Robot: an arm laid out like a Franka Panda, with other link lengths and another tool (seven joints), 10 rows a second.
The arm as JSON. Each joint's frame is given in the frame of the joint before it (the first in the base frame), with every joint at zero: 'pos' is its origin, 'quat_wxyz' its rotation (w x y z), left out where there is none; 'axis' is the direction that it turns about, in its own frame. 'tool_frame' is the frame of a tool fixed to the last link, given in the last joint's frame.
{
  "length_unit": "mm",
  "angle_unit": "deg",
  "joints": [
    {
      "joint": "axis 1",
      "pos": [
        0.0,
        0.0,
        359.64
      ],
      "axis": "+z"
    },
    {
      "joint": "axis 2",
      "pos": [
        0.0,
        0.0,
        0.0
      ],
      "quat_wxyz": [
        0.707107,
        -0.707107,
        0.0,
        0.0
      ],
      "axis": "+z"
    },
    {
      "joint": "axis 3",
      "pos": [
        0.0,
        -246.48,
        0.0
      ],
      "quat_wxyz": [
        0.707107,
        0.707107,
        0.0,
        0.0
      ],
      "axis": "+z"
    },
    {
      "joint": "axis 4",
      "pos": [
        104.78,
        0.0,
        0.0
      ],
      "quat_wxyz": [
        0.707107,
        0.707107,
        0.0,
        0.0
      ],
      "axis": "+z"
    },
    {
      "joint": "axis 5",
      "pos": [
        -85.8,
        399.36,
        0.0
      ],
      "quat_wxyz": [
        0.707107,
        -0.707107,
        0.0,
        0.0
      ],
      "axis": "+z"
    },
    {
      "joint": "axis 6",
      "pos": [
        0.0,
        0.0,
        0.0
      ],
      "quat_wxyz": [
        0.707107,
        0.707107,
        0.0,
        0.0
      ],
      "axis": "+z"
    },
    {
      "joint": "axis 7",
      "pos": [
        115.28,
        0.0,
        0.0
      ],
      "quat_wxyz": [
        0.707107,
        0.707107,
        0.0,
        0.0
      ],
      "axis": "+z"
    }
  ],
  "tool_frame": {
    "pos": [
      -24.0,
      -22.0,
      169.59
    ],
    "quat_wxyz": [
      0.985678,
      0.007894,
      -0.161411,
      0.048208
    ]
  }
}
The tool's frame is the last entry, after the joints.
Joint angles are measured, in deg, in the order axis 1, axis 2, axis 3, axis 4, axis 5, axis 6, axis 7. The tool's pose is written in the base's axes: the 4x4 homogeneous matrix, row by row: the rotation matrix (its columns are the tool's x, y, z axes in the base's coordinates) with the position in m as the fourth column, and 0 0 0 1 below. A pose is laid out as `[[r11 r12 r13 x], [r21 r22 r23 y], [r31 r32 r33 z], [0 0 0 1]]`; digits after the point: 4 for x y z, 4 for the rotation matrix.
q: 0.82, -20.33, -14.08, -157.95, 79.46, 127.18, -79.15
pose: [[0.9528 0.2514 0.1702 0.4443], [0.0277 -0.6303 0.7758 -0.0091], [0.3023 -0.7345 -0.6075 0.2415], [0 0 0 1]]
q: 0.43, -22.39, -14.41, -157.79, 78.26, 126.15, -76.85
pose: [[0.9507 0.2545 0.1775 0.4474], [0.0182 -0.6168 0.7869 -0.0113], [0.3097 -0.7449 -0.5910 0.2597], [0 0 0 1]]
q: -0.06, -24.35, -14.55, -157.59, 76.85, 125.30, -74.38
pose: [[0.9498 0.2549 0.1816 0.4498], [0.0111 -0.6072 0.7945 -0.0137], [0.3128 -0.7526 -0.5795 0.2770], [0 0 0 1]]
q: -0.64, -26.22, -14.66, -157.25, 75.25, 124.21, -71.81
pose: [[0.9493 0.2563 0.1821 0.4517], [0.0074 -0.5971 0.8021 -0.0164], [0.3143 -0.7601 -0.5688 0.2948], [0 0 0 1]]
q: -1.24, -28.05, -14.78, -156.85, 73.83, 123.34, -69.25
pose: [[0.9489 0.2544 0.1869 0.4534], [-0.0010 -0.5898 0.8076 -0.0202], [0.3157 -0.7664 -0.5594 0.3127], [0 0 0 1]]
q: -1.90, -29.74, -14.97, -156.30, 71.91, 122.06, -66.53
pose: [[0.9497 0.2536 0.1836 0.4540], [-0.0017 -0.5823 0.8130 -0.0243], [0.3130 -0.7725 -0.5526 0.3304], [0 0 0 1]]
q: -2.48, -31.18, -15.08, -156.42, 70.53, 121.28, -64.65
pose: [[0.9517 0.2486 0.1804 0.4517], [-0.0036 -0.5782 0.8159 -0.0271], [0.3071 -0.7771 -0.5494 0.3405], [0 0 0 1]]
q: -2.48, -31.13, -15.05, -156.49, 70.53, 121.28, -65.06
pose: [[0.9506 0.2534 0.1793 0.4513], [0.0009 -0.5799 0.8147 -0.0268], [0.3104 -0.7743 -0.5515 0.3393], [0 0 0 1]]
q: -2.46, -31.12, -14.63, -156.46, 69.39, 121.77, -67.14
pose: [[0.9416 0.2892 0.1722 0.4507], [0.0401 -0.6043 0.7957 -0.0262], [0.3342 -0.7424 -0.5807 0.3366], [0 0 0 1]]
